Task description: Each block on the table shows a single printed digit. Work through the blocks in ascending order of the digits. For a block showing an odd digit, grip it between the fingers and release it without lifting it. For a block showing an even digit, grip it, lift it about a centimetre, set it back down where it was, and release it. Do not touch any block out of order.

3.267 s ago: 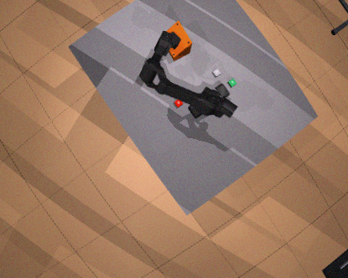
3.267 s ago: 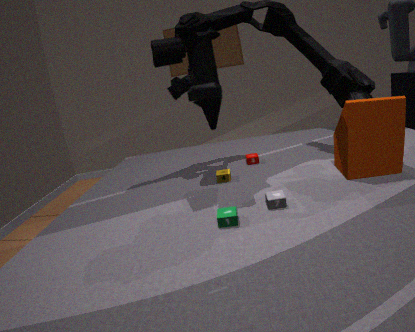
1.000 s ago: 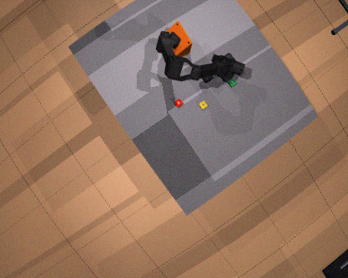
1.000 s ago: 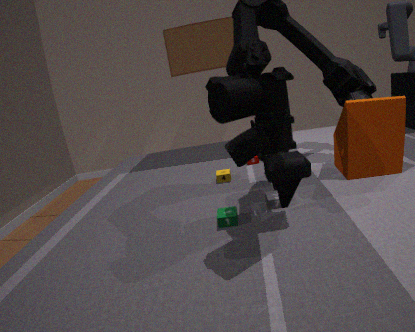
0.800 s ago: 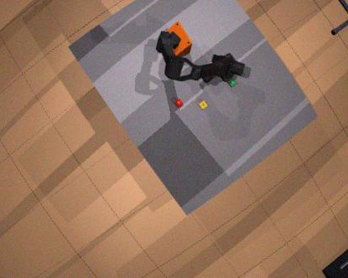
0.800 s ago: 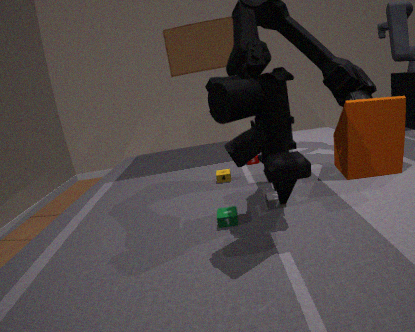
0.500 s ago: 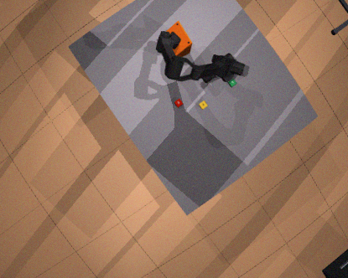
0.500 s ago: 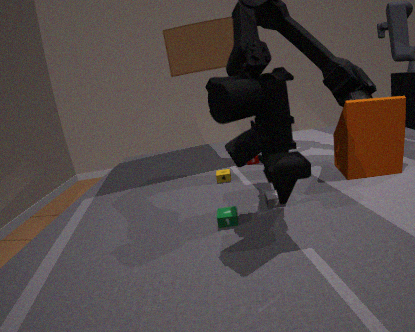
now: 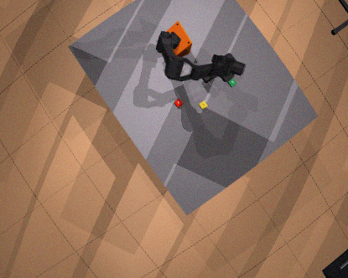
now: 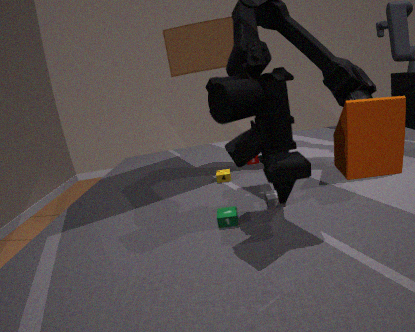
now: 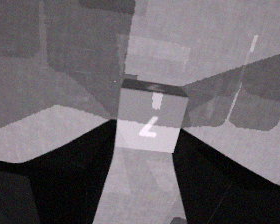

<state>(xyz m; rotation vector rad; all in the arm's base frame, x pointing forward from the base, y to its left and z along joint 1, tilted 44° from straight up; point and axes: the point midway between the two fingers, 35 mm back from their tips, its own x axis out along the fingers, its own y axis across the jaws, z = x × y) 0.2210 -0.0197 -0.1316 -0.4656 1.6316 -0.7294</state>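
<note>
My gripper tip is now 10 mm short of the grey block. From my gripper tip the other things lie so: red block: 250 mm to the right; then yellow block: 160 mm to the right, 90 mm ahead; then green block: 100 mm ahead, 30 mm to the left.
</note>
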